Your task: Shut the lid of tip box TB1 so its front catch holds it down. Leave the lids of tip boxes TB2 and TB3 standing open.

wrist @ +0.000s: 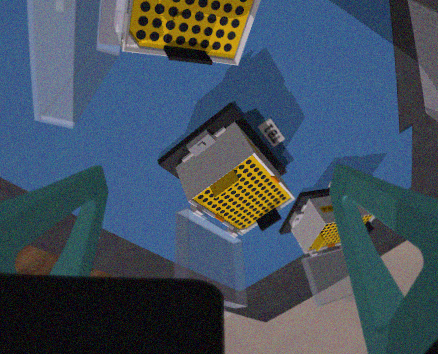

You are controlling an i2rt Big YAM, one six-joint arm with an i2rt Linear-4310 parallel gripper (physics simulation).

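Places are measured from the arm's base along level axes (x ahead, y left, z up), in metres.
Pixels of known places: gripper, fingertip midpoint: (218, 177).
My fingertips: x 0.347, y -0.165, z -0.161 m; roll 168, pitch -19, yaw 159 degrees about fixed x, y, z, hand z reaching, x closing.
Observation:
Behind a point stands the place of what it marks.
My gripper (218, 177) @(x 0.346, y -0.166, z -0.161 m) is open, its two green fingers wide apart at left and right with nothing between their tips. Tip box TB1 (215, 156) @(x 0.350, y -0.019, z -0.310 m), grey with a yellow tip rack, is beyond the fingers in mid-view, beside its label card (271, 132) @(x 0.278, y 0.024, z -0.340 m). Its clear lid (210, 250) @(x 0.407, y 0.059, z -0.256 m) stands open on the lower left side; its black front catch (268, 219) @(x 0.331, y 0.094, z -0.276 m) is on the lower right side. Another open tip box (308, 227) @(x 0.275, y 0.237, z -0.305 m) is partly behind the right finger, its clear lid (327, 275) @(x 0.281, y 0.323, z -0.244 m) open. A third box (192, 25) @(x 0.318, y -0.168, z -0.285 m) is cut off at the top, its clear lid (55, 65) @(x 0.379, y -0.223, z -0.199 m) open at left.
A blue surface (135, 200) @(x 0.465, y 0.017, z -0.343 m) lies under the boxes, with dark shadows on it. A black block-like shape (110, 315) covers the lower left. A blurred orange-brown object (35, 261) shows behind the left finger. A grey object (425, 65) @(x 0.057, y 0.040, z -0.332 m) is at the upper right edge.

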